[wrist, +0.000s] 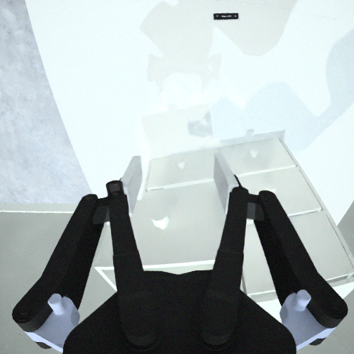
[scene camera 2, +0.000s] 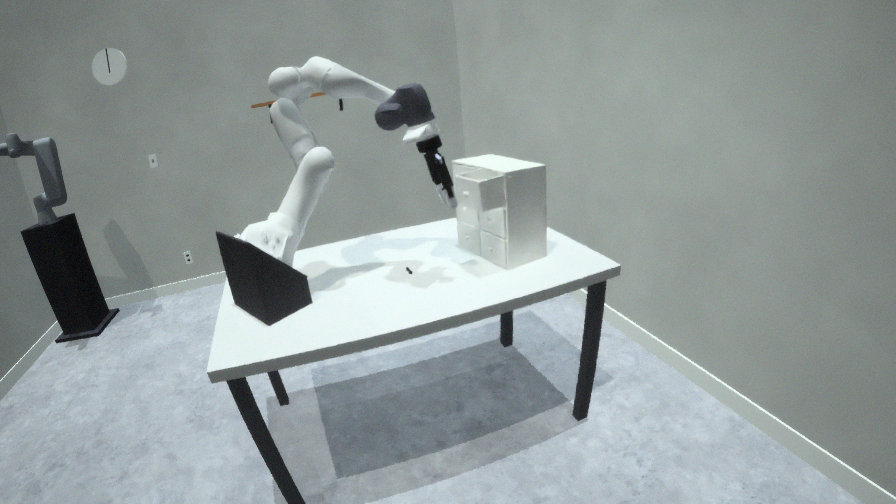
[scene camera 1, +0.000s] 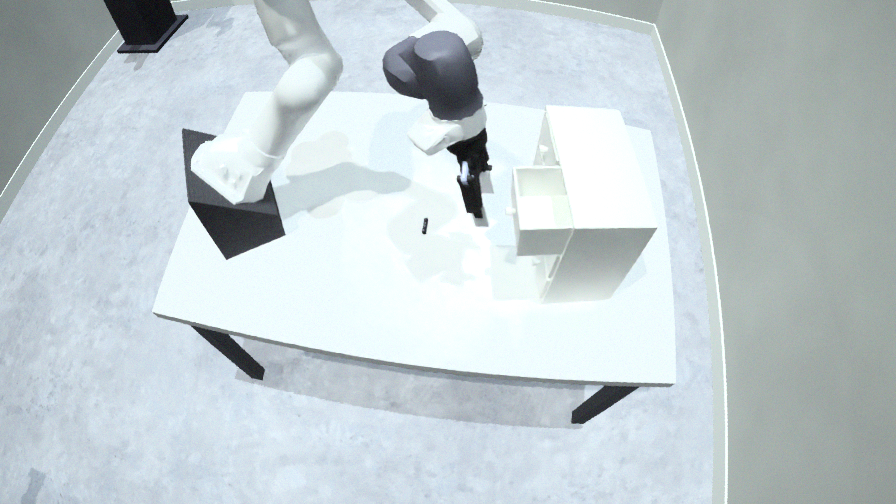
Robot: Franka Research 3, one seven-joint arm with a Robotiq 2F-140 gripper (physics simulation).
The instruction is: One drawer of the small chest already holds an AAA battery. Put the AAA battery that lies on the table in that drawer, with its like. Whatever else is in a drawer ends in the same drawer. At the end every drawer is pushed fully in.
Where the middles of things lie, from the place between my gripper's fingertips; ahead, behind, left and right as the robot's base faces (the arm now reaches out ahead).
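There is the white chest (scene camera 1: 613, 220), and my gripper is 21 cm short of it, 10 cm to the right of it and 7 cm above it.
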